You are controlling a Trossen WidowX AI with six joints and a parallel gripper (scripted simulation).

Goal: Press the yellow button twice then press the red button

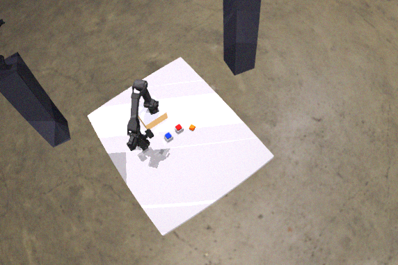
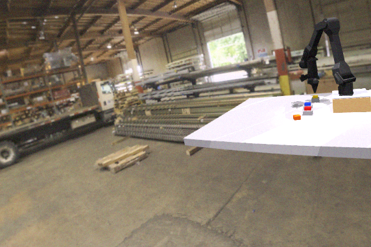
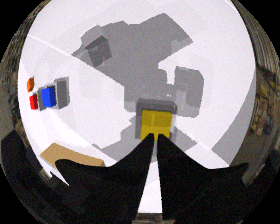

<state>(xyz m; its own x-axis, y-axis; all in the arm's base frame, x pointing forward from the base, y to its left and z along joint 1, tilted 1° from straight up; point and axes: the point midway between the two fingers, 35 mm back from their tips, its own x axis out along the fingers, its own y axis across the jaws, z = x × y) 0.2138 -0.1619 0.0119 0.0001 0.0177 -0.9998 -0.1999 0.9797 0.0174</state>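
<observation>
My gripper tip is 3 cm above the yellow button. From my gripper tip the other things lie so: orange block (1 cm behind, 35 cm to the left, 5 cm below); then red button (4 cm behind, 27 cm to the left, 3 cm below); then blue button (1 cm behind, 18 cm to the left, 3 cm below).
</observation>
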